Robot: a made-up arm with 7 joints.
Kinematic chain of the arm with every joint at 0, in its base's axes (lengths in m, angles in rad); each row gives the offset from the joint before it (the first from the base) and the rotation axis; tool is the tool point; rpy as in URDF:
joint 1: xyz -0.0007 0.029 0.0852 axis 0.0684 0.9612 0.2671
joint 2: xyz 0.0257 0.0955 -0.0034 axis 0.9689 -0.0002 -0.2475
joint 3: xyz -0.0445 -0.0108 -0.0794 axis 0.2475 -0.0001 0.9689
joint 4: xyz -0.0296 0.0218 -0.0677 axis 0.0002 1 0
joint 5: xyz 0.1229 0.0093 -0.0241 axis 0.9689 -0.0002 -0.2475
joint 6: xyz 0.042 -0.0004 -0.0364 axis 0.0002 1 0
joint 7: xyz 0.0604 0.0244 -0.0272 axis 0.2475 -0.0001 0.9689
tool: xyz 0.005 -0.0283 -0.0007 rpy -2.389 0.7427 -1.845
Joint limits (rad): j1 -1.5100..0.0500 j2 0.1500..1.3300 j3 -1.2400..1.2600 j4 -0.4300..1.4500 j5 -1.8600..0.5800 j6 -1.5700..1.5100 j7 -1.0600..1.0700
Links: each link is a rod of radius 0.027 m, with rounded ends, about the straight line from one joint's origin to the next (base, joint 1, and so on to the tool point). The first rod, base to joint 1, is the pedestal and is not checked.
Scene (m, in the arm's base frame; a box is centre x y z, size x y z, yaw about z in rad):
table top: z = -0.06
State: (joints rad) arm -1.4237 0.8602 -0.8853 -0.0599 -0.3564 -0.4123 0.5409
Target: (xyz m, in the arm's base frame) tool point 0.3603 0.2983 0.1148
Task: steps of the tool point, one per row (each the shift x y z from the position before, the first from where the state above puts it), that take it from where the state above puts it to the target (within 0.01 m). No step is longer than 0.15 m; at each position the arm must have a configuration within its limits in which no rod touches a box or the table.
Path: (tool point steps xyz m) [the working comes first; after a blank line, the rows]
Joints at the target: -1.2335 1.3035 -0.8650 0.6035 -0.3448 -0.1905 0.5962
Straight joint move there: clear.

1: 0.0580 0.0797 -0.0224
2: 0.0254 0.1012 -0.0173
3: -0.0128 0.1087 -0.0062

